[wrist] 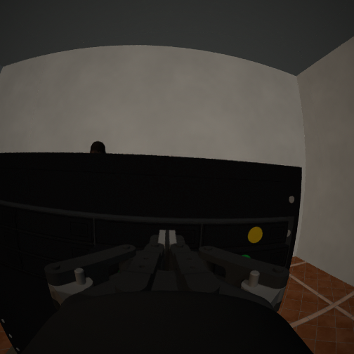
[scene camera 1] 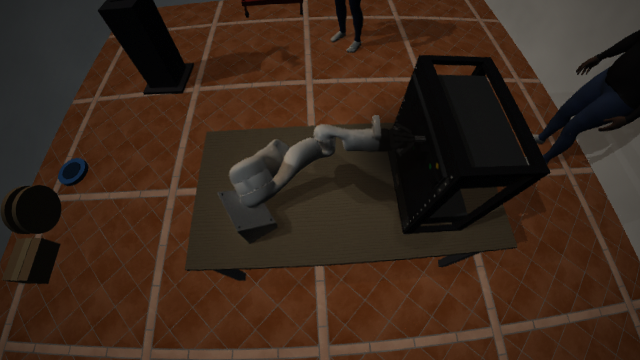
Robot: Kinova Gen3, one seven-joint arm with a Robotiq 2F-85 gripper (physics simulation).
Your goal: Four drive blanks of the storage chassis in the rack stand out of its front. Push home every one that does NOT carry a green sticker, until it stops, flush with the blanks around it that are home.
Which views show the black rack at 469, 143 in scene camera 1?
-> The wrist view and scene camera 1: all of them.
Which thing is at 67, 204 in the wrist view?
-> A black rack.
